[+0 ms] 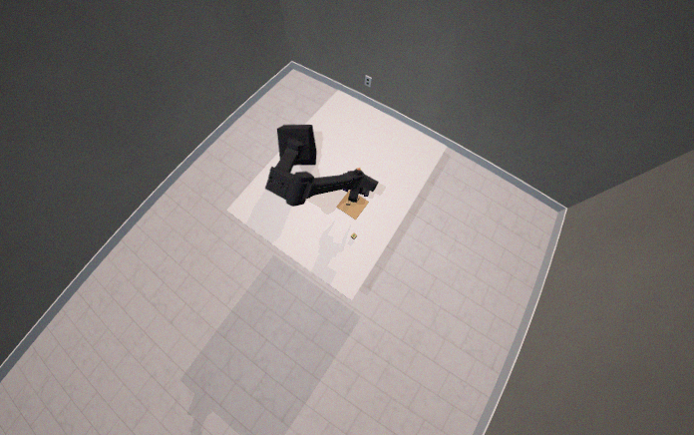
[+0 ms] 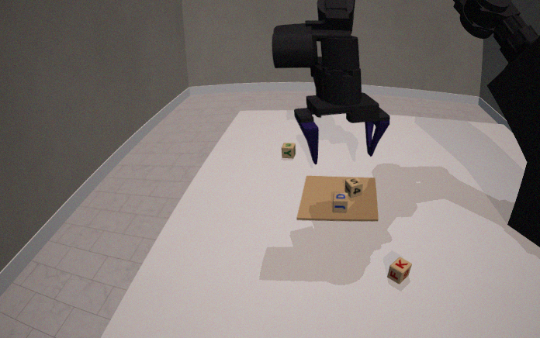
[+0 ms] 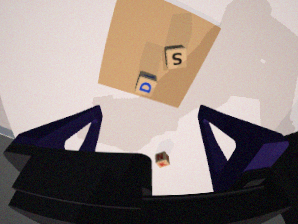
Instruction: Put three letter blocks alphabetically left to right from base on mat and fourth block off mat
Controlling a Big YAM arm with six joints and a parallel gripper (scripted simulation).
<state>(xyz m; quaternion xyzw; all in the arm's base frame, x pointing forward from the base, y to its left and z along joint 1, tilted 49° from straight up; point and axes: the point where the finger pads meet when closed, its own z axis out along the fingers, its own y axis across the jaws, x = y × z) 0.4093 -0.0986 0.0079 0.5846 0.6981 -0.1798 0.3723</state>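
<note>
My hand is 9 cm above the letter block, 3 cm to the left of it and 3 cm past it. Also, from my hand: mat: 10 cm below, 3 cm to the right, 1 cm behind.
</note>
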